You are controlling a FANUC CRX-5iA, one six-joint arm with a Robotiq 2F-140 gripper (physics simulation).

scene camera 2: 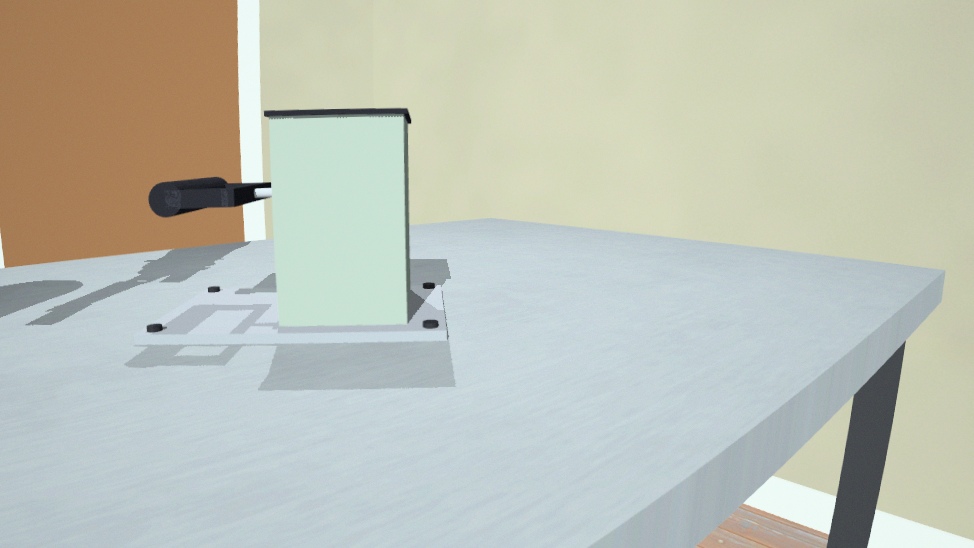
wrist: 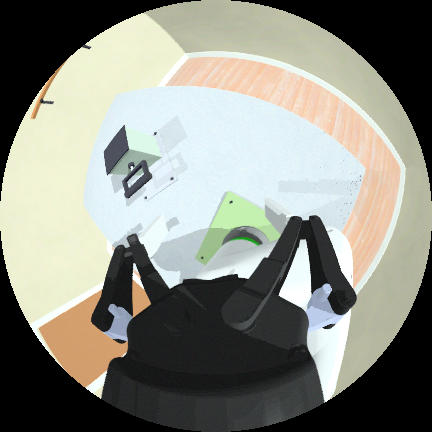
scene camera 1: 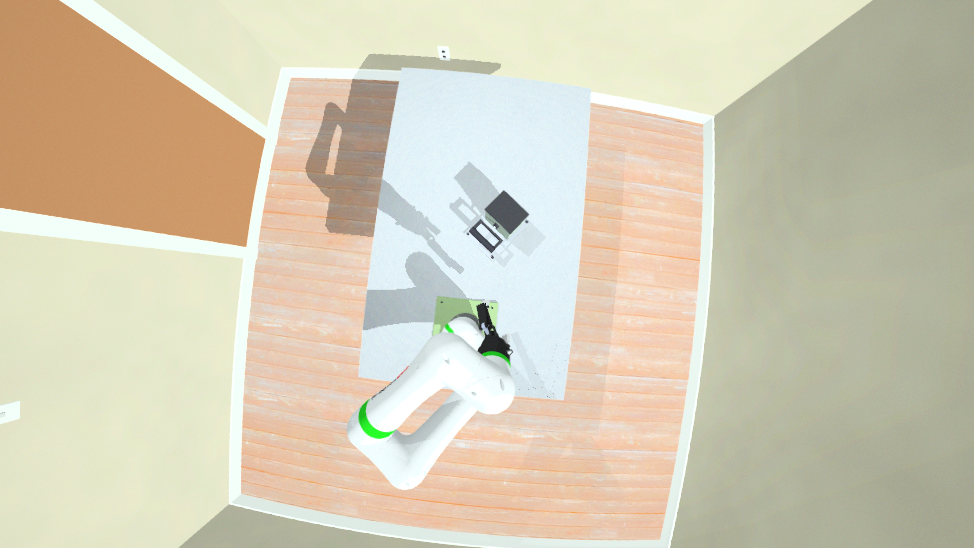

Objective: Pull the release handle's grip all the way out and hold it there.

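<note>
The release handle's dark grip is a rectangular loop with a thick outer bar. It sticks out sideways from a pale green box with a dark lid. A short light rod shows between the loop and the box. The box stands upright on a thin clear base plate with dark bolts. My gripper is open, its pads wide apart and nothing between them. It is well away from the grip, near the arm's base. Scene camera 2 does not show the gripper.
The grey-blue table carries the box and a green mounting plate under the arm's base. The folded white arm reaches past the table edge. Shadows of the arm lie left of the grip in scene camera 1.
</note>
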